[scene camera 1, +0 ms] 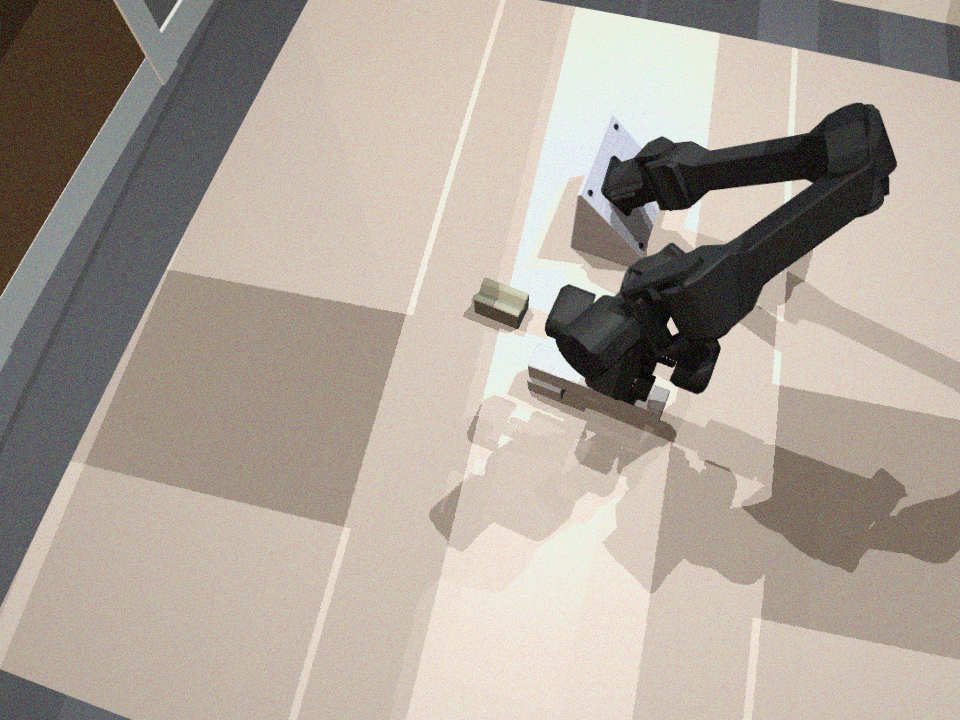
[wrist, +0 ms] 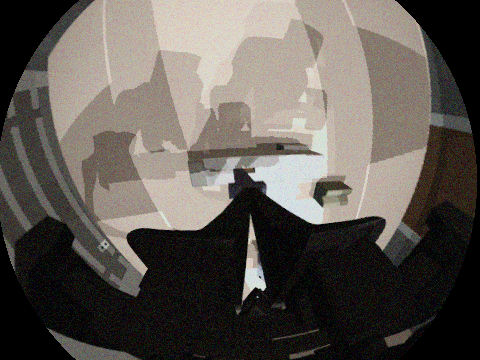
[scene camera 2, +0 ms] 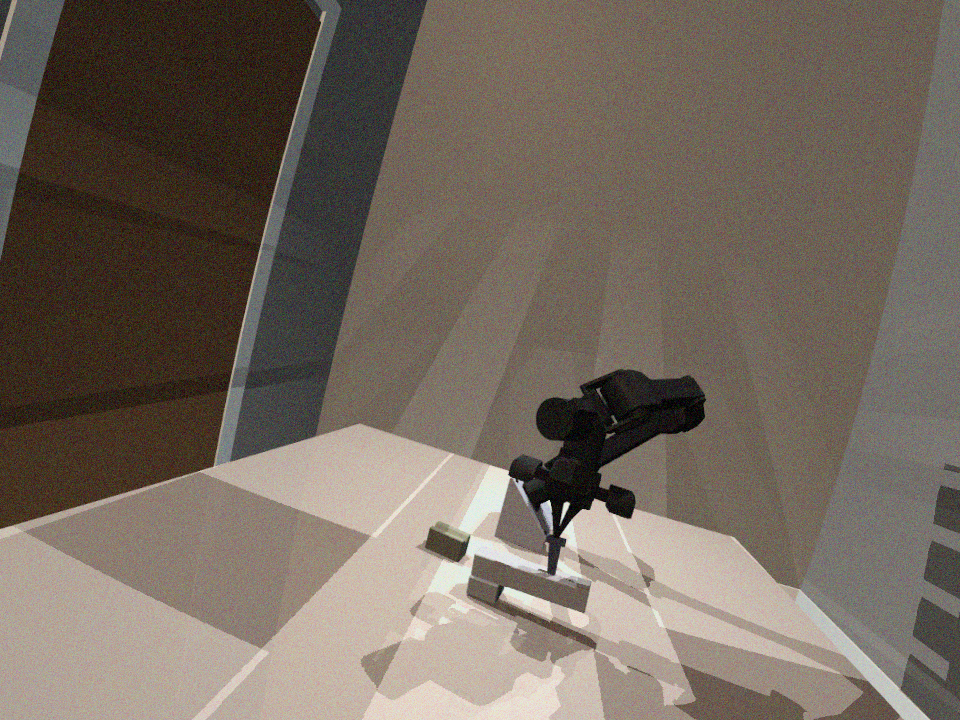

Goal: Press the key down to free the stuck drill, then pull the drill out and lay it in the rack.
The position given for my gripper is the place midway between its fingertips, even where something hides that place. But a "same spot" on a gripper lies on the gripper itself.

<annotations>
my gripper: scene camera 1 619,367; wrist; scene camera 2
same spot on grey block: [scene camera 1: 550,374] = [scene camera 2: 493,561]
same spot on my gripper: [scene camera 2: 557,504] = [wrist: 288,227]
</annotations>
